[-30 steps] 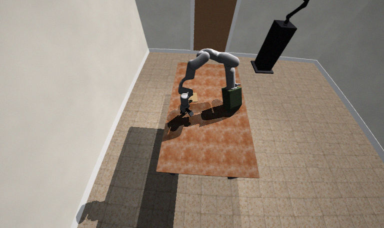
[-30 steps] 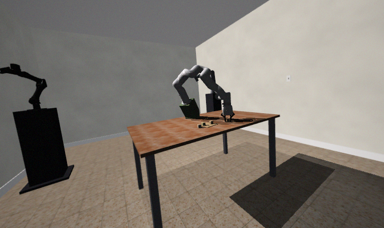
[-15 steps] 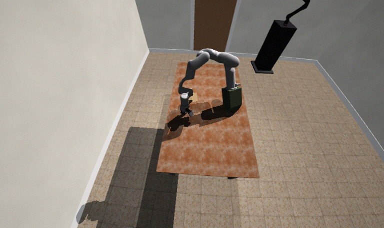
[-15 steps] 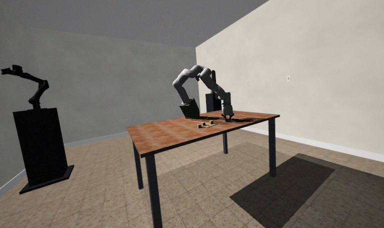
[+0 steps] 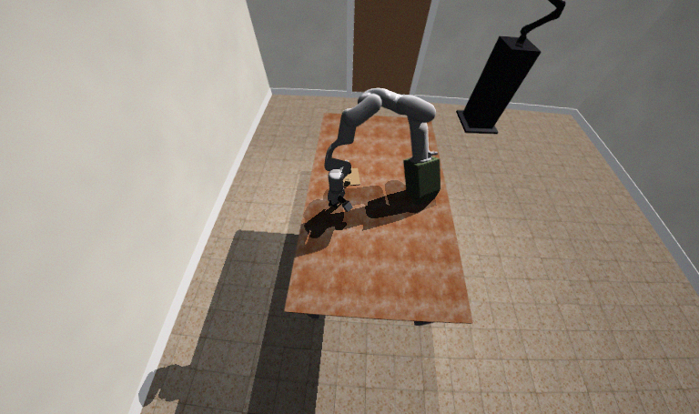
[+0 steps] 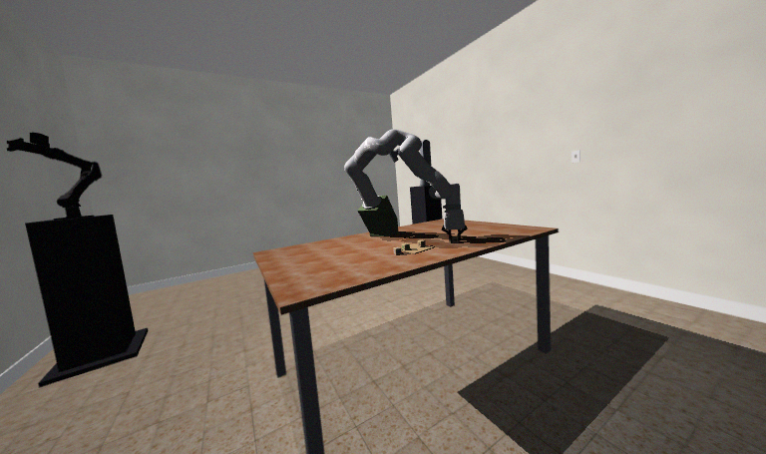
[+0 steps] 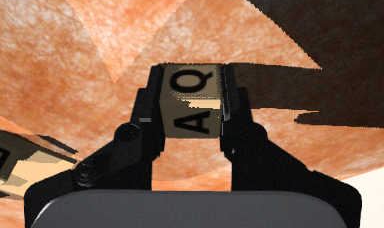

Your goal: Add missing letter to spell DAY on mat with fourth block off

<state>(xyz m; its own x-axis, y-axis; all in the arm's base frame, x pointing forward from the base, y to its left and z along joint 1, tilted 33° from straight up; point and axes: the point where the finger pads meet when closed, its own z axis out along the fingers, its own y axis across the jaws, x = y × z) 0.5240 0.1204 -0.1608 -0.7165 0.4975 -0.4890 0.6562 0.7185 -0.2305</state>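
The tan mat is 70 mm behind my hand, 220 mm to the right of it and 20 mm below it. From my hand the other things lie so: D block (70 mm behind, 170 mm to the right).
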